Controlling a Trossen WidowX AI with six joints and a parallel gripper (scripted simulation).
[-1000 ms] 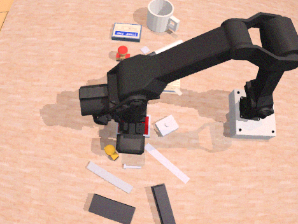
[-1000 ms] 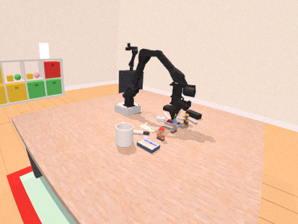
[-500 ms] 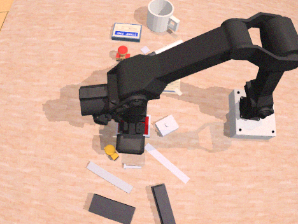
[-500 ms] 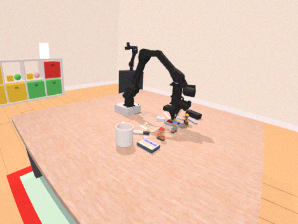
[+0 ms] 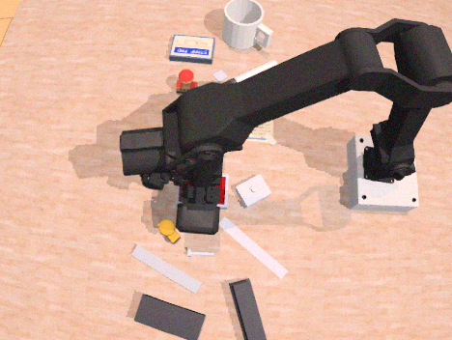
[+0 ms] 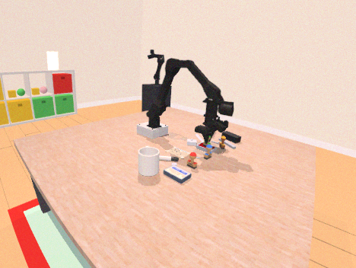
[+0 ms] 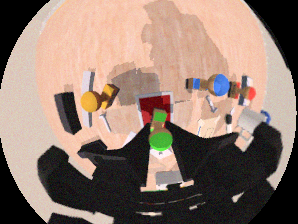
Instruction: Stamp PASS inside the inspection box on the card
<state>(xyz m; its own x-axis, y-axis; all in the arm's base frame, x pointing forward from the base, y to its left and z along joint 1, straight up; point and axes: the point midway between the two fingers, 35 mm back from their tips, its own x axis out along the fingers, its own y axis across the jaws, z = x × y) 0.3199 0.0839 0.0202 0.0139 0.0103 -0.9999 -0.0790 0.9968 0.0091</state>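
The red ink pad is 30 mm below my gripper tip. Also, from my gripper tip: blue-knobbed stamp (60 mm ahead, 80 mm to the right, 20 mm below); yellow-knobbed stamp (40 mm ahead, 80 mm to the left, 20 mm below); green-knobbed stamp (right at my gripper tip).
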